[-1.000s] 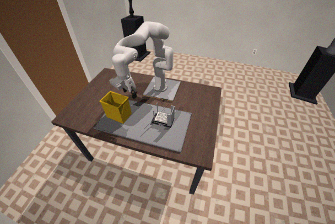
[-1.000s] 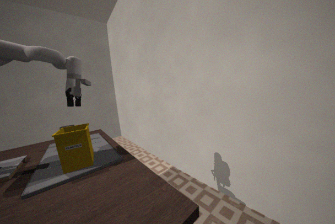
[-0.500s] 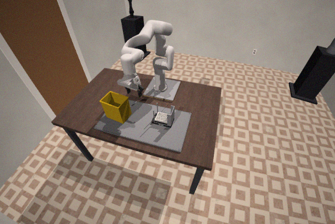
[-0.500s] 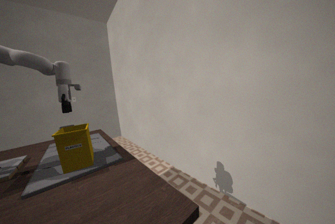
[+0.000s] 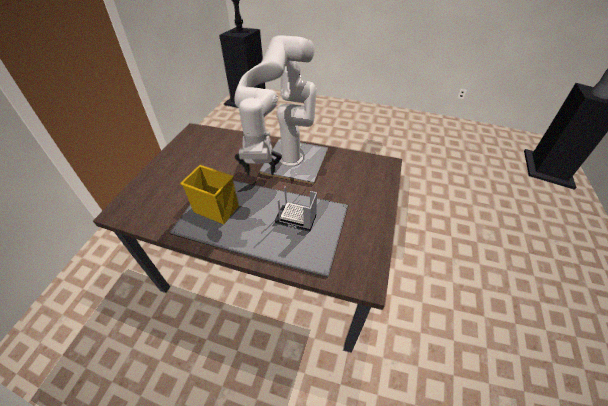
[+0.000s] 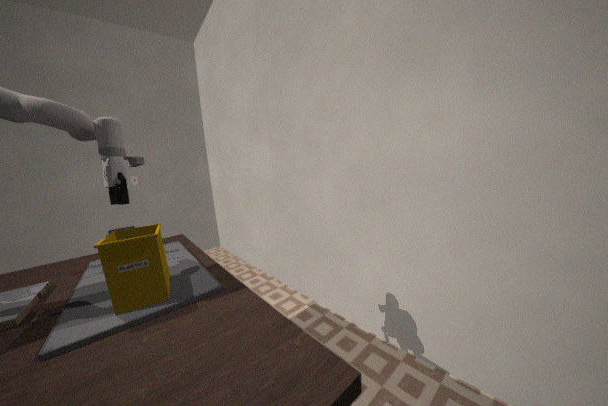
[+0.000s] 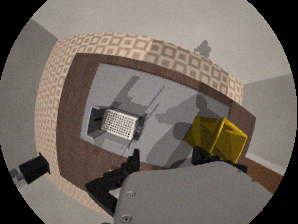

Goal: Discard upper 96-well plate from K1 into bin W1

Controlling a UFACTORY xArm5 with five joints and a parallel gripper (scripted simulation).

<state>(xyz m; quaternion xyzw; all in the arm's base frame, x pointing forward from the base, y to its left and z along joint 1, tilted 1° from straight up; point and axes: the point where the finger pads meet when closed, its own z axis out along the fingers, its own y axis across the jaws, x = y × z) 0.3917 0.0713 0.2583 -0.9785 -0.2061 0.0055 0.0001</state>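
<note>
Now: hand 4 cm past the white 96-well plate, 13 cm to the right of it and 22 cm above it. Round my hand: yellow plastics bin W1 (6 cm ahead, 23 cm to the right, 17 cm below).
</note>
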